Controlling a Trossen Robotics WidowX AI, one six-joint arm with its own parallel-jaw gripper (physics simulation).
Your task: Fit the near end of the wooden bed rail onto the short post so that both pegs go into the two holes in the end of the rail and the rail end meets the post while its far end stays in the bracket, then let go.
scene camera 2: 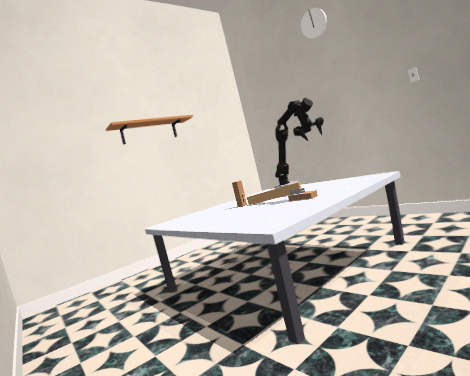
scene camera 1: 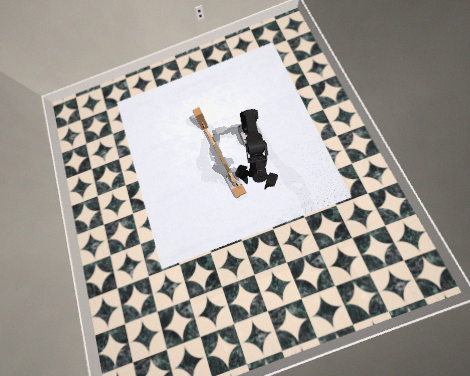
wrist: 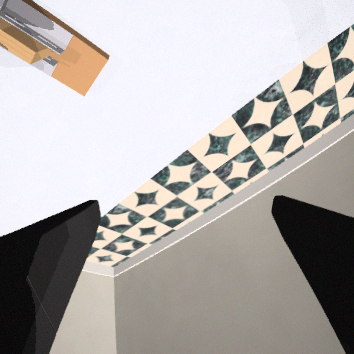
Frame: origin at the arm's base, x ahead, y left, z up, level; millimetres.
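Where they show: gripper, fingertip midpoint: point(scene camera 2: 314, 137) point(scene camera 1: 256, 186) point(wrist: 187, 206); arm's base, link origin: point(scene camera 2: 284, 184).
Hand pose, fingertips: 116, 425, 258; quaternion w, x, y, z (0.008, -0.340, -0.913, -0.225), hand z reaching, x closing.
Observation:
Each offset is from my fingertips to the centre of the thing, as dx, dy, dz. "spot": to the spot under its first point. Level surfaces: height alone.
The wooden rail {+122, -330, -286} point(scene camera 1: 219, 154) point(scene camera 2: 274, 193) point(wrist: 17, 44) lies between the short post {spot: +166, -588, -196} point(scene camera 1: 199, 118) point(scene camera 2: 239, 194) and a wooden block {+92, -113, -320} point(scene camera 1: 239, 191) point(scene camera 2: 303, 196) point(wrist: 84, 67) with the grey bracket point(scene camera 2: 297, 191) point(wrist: 37, 21). The post stands upright. In scene camera 2 the rail's post-side end sits low beside the post with a narrow gap; its other end is higher, at the bracket. Pegs and holes are too small to make out. My gripper point(scene camera 1: 256, 182) point(scene camera 2: 313, 137) point(wrist: 187, 206) is open and empty, high above the table, to the side of the bracket end.
The white table {dz -338} point(scene camera 1: 175, 230) point(scene camera 2: 210, 225) point(wrist: 165, 100) carries the parts and the black arm point(scene camera 1: 256, 145) point(scene camera 2: 282, 150). The arm's base stands behind the rail in scene camera 2. A wooden wall shelf point(scene camera 2: 150, 122) hangs away from the table.

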